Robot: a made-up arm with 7 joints.
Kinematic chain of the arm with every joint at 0, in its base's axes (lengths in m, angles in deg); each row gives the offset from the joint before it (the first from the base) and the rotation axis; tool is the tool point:
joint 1: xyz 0 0.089 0 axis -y
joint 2: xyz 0 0.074 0 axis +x
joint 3: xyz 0 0 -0.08 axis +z
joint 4: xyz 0 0 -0.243 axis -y
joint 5: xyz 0 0 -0.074 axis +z
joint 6: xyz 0 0 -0.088 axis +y
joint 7: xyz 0 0 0 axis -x
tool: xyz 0 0 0
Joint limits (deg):
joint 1: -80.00..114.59
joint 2: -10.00..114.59
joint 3: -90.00..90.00
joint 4: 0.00..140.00
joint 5: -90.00..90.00
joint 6: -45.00..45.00
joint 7: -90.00..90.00
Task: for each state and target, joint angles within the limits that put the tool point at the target. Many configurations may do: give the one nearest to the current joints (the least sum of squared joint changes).
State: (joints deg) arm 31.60 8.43 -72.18 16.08 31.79 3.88 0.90
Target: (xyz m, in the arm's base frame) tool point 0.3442 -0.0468 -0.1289
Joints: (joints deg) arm 67.28 -10.00 -84.38 62.37 31.79 3.88 0.90
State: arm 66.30 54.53 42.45 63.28 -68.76 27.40 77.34
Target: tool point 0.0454 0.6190 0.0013
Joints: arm 55.82 72.49 75.40 40.63 -68.76 27.40 77.34
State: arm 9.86 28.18 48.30 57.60 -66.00 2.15 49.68
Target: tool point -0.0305 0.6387 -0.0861
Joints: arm -25.71 77.53 54.97 6.09 -66.00 2.15 49.68
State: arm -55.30 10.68 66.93 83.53 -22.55 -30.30 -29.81
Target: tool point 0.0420 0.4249 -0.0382
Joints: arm -44.20 62.79 64.96 124.16 -22.55 -30.30 -29.81
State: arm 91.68 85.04 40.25 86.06 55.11 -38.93 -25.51
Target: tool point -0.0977 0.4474 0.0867
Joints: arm 98.22 83.24 49.59 108.17 55.11 -38.93 -25.51
